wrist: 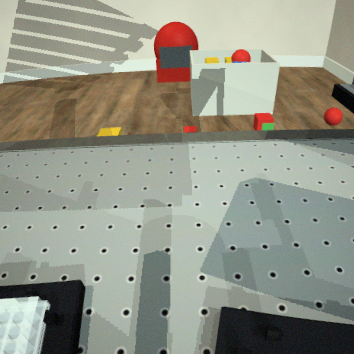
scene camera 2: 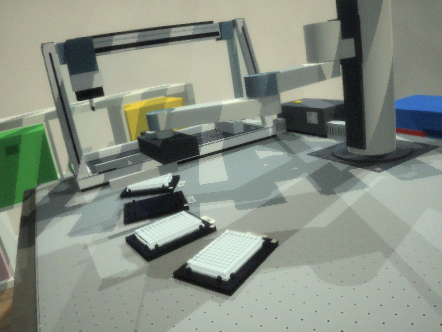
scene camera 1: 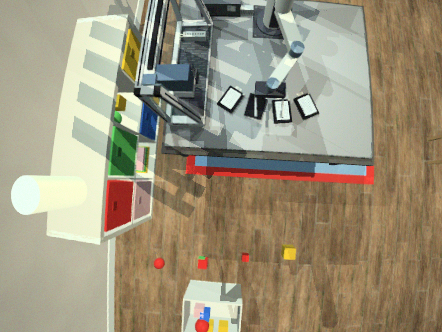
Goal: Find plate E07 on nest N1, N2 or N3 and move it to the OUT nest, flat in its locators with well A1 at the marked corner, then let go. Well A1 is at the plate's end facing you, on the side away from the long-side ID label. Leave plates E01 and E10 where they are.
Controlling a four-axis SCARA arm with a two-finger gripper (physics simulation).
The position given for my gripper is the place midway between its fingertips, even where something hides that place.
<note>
My gripper [scene camera 2: 102, 176] carries nothing. Further things: a black OUT nest [scene camera 2: 174, 202].
The black OUT nest also shows in the wrist view [wrist: 234, 323].
</note>
